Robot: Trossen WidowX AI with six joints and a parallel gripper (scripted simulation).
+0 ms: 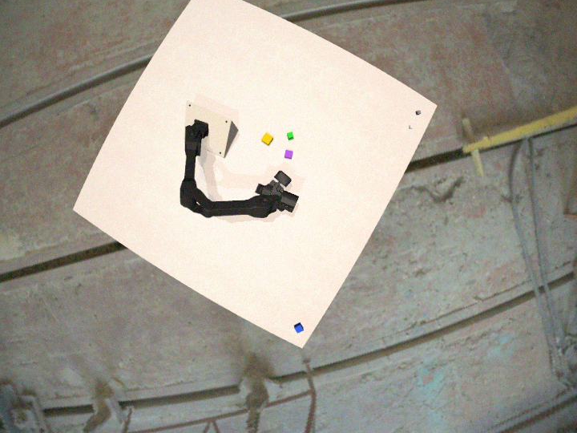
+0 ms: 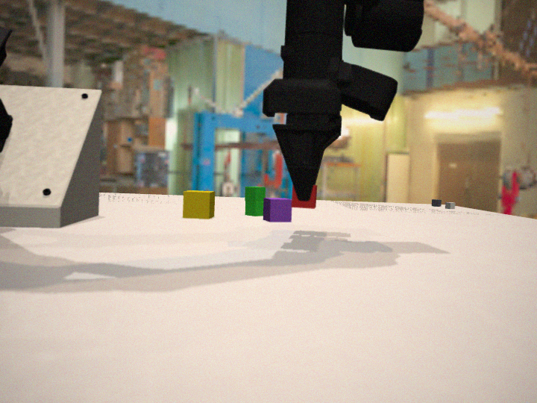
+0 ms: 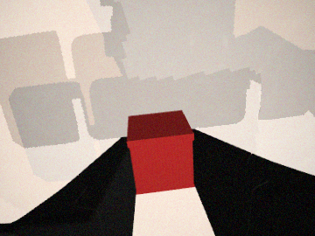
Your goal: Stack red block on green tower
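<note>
The purple block is 1 cm ahead of my gripper tip, 18 cm to the left of it and 2 cm below it. The rest, counted from my gripper tip: red block right at my gripper tip; then blue block 32 cm ahead, 52 cm to the right, 2 cm below; then yellow block 10 cm behind, 21 cm to the left, 2 cm below.
</note>
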